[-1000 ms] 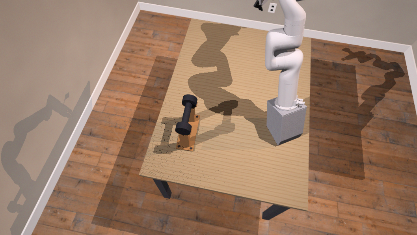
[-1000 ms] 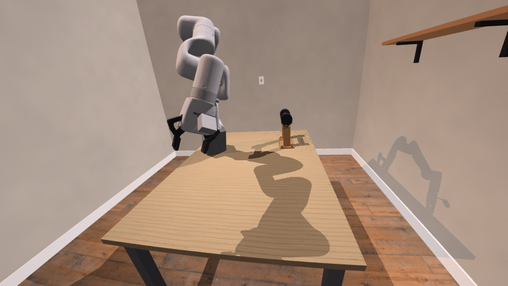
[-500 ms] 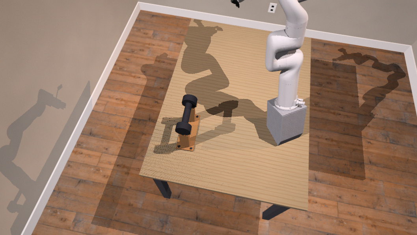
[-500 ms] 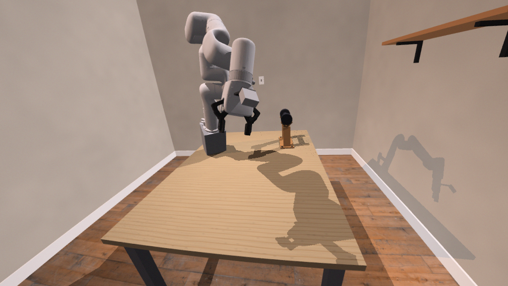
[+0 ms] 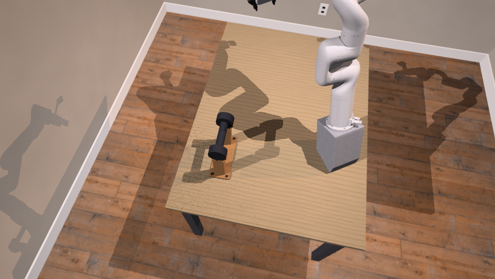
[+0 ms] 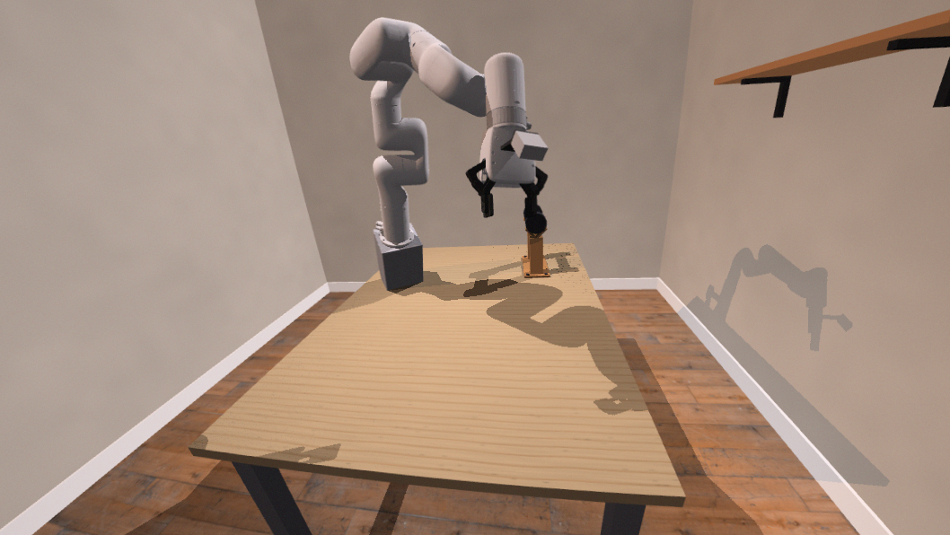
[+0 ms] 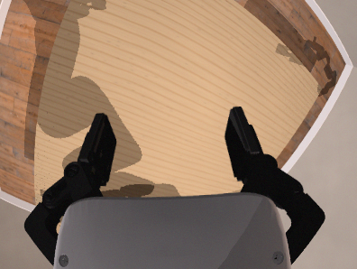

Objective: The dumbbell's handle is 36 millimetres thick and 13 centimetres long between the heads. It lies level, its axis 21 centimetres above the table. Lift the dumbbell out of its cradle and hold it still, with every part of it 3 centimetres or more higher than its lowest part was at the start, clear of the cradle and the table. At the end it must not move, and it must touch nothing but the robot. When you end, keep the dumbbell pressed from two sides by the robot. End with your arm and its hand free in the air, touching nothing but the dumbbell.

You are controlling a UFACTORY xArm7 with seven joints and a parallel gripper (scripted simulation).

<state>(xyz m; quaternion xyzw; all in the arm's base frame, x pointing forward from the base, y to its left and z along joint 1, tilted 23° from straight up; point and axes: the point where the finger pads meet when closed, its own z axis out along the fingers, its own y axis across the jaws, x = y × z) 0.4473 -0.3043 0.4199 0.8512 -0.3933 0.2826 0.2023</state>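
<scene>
Now: hand 4 cm past the black dumbbell, 67 cm to the right of it and 17 cm above it. Round my hand: orange cradle: 4 cm behind, 67 cm to the left, 29 cm below.
</scene>
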